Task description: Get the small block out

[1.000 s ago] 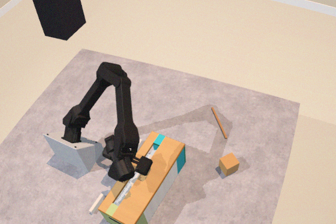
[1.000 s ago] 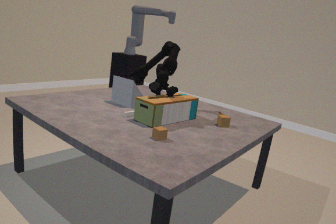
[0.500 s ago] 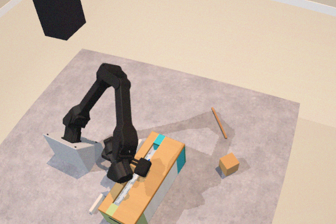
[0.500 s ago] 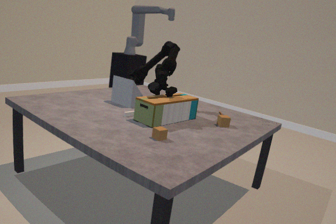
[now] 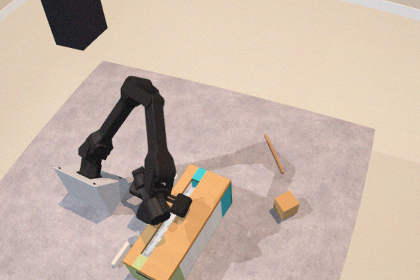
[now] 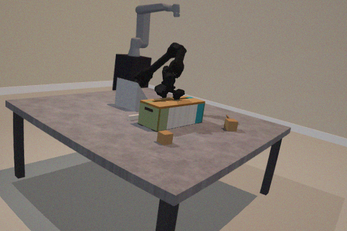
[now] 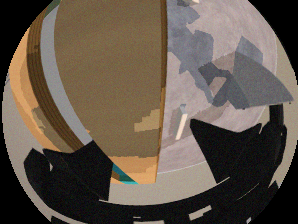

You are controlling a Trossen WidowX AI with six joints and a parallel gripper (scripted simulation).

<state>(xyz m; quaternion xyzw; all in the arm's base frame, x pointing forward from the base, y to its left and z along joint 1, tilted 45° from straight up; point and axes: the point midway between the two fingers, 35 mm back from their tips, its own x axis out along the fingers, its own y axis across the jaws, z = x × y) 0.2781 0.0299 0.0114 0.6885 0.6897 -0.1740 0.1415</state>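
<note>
Right now my gripper tip is 6 cm short of the small blue block and 2 cm to the right of it. Round my gripper tip: thin orange stick 21 cm ahead, 37 cm to the left, 8 cm below; then orange cube 33 cm ahead, 16 cm to the left, 6 cm below; then box 3 cm ahead, 6 cm to the right, 3 cm below.
</note>
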